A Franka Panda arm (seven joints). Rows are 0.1 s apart.
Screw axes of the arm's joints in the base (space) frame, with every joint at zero. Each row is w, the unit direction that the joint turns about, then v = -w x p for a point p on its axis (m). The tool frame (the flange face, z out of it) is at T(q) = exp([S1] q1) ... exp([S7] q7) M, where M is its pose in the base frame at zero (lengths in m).
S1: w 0 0 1 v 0.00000 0.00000 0.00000
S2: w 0 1 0 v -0.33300 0.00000 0.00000
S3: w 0 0 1 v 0.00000 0.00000 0.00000
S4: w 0 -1 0 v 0.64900 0.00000 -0.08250
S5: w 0 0 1 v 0.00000 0.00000 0.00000
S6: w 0 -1 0 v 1.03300 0.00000 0.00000
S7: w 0 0 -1 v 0.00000 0.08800 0.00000
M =
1 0 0 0.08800
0 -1 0 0.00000
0 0 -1 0.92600
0 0 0 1
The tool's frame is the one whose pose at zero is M.
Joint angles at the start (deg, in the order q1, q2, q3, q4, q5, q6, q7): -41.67, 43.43, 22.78, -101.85, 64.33, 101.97, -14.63
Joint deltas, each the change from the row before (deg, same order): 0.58, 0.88, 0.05, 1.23, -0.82, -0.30, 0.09; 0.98, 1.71, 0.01, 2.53, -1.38, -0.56, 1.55; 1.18, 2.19, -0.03, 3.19, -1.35, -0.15, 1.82; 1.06, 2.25, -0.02, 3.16, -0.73, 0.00, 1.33; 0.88, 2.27, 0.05, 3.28, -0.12, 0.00, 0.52
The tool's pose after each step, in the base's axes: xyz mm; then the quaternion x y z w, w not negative. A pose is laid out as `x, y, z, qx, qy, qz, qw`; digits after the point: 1 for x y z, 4 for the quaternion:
603.8, -135.8, 176.6, -0.7053, 0.2979, 0.1307, 0.6298
613.4, -131.4, 173.7, -0.7087, 0.2926, 0.1423, 0.6261
625.6, -127.5, 169.0, -0.7122, 0.2906, 0.1516, 0.6207
637.6, -124.7, 163.8, -0.7134, 0.2899, 0.1555, 0.6187
650.2, -123.6, 159.6, -0.7129, 0.2870, 0.1518, 0.6215

